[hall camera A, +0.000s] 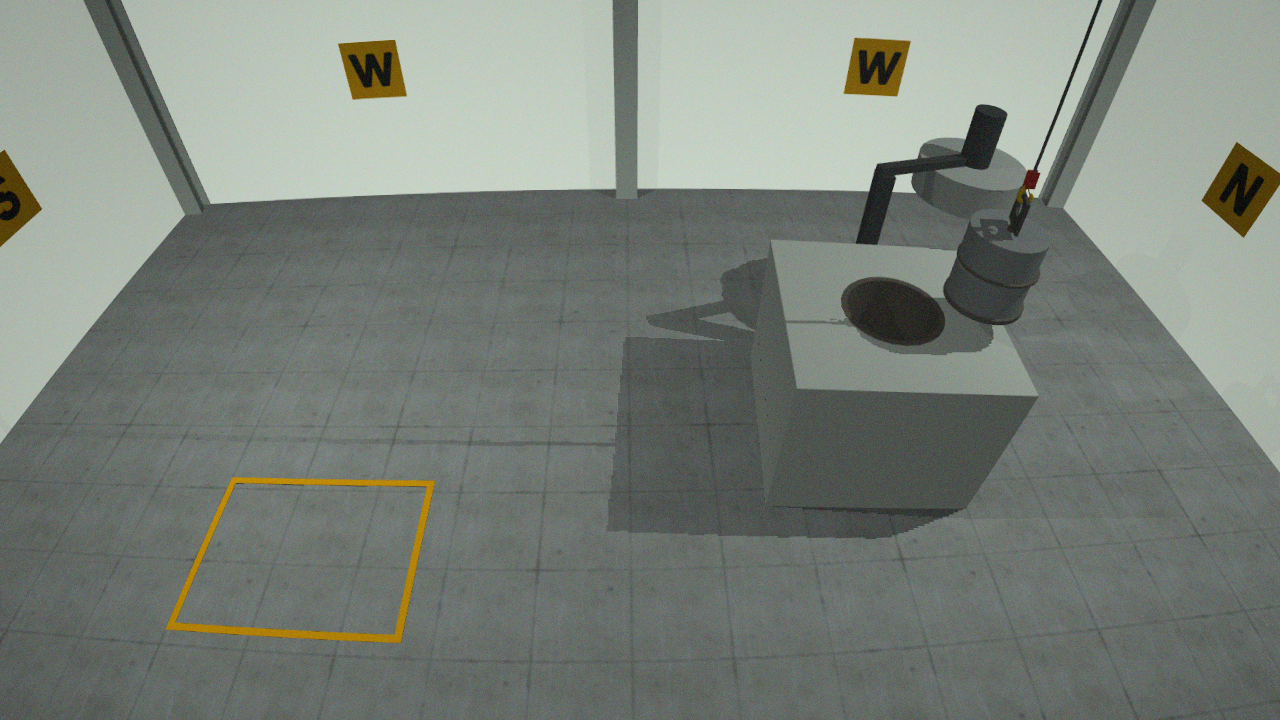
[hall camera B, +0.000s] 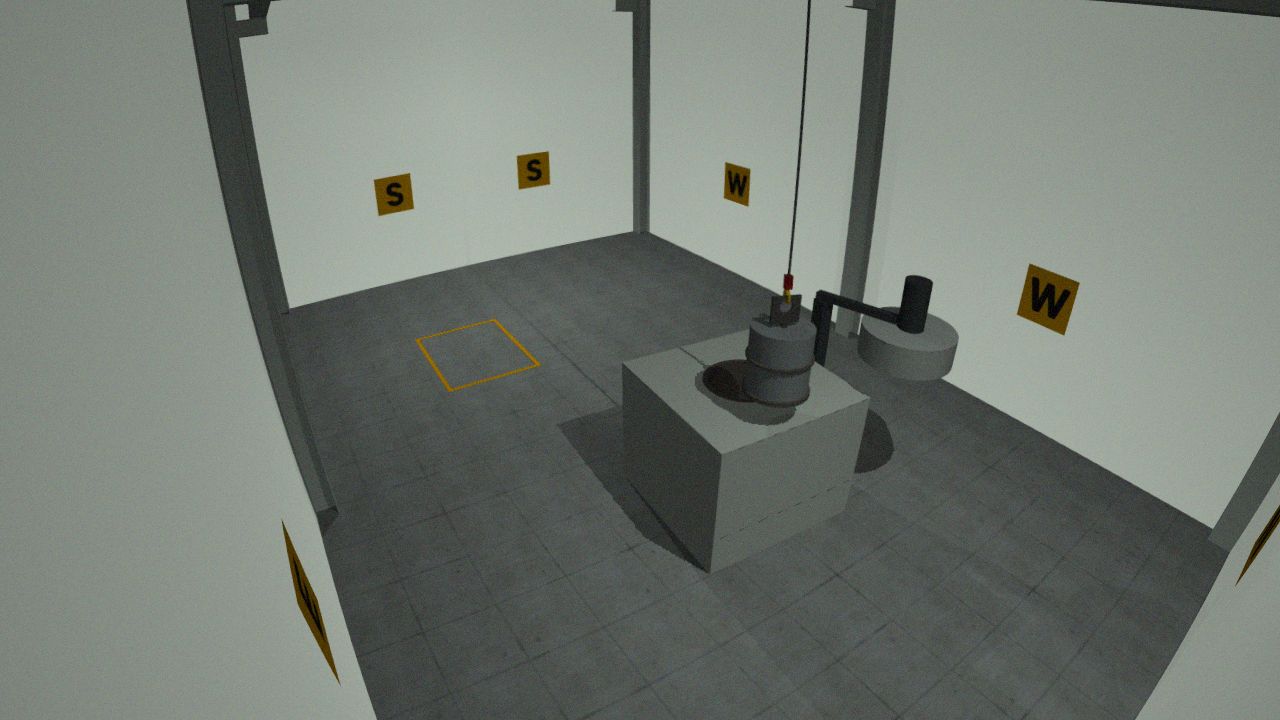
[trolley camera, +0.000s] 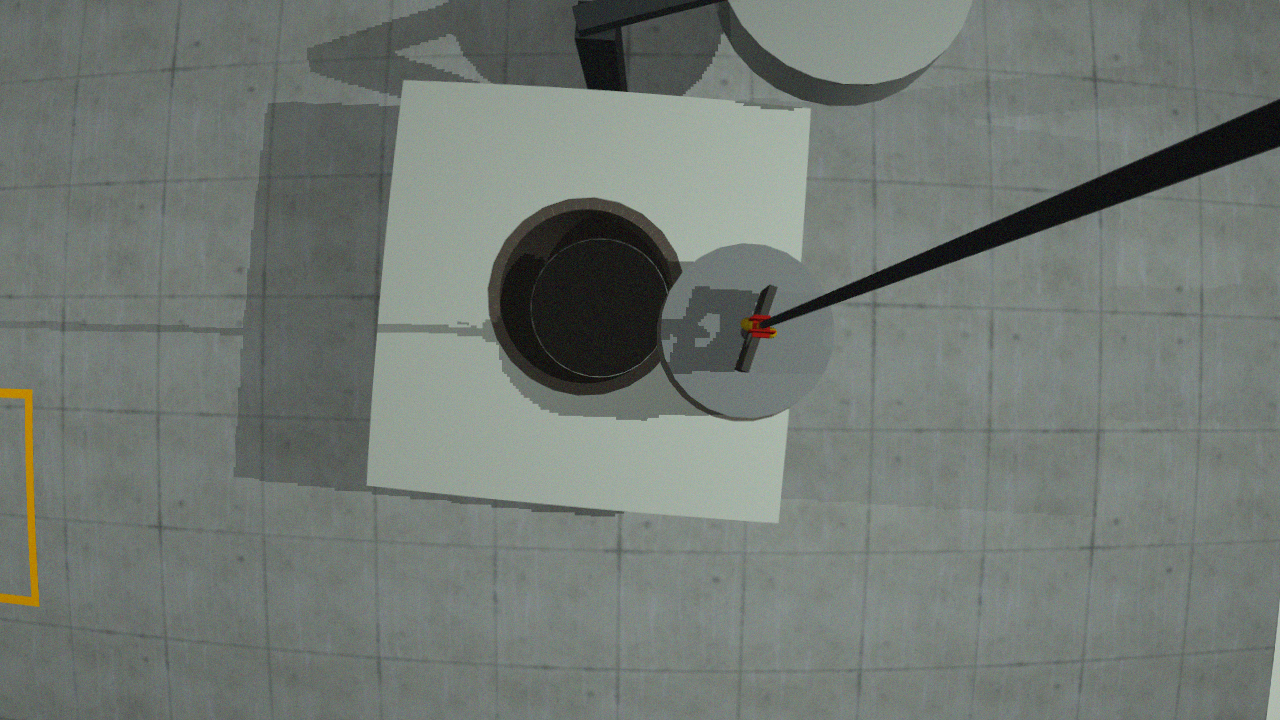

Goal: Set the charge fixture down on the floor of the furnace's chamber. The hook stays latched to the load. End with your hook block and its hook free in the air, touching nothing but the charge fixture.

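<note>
The charge fixture (hall camera A: 996,268) (hall camera B: 779,362) (trolley camera: 747,385), a grey ribbed cylinder with an upright lug, hangs from my hook (hall camera A: 1024,198) (hall camera B: 787,295) (trolley camera: 759,326), which is latched in the lug. The fixture tilts slightly in hall camera A, and the chain slants up to the right. The furnace (hall camera A: 913,447) (hall camera B: 666,465) (trolley camera: 447,429) is a pale block with a round dark chamber opening (hall camera A: 893,310) (hall camera B: 726,380) (trolley camera: 599,308) in its top. In the trolley camera the fixture is right of the opening and overlaps its rim in view. Its shadow falls on the furnace top.
The furnace's round lid (hall camera A: 948,183) (hall camera B: 908,349) (trolley camera: 850,44) is swung aside on a dark arm (hall camera A: 921,165) (hall camera B: 859,305) (trolley camera: 662,13) behind the furnace. A yellow marked rectangle (hall camera A: 332,482) (hall camera B: 434,367) (trolley camera: 31,501) lies on the floor to the left.
</note>
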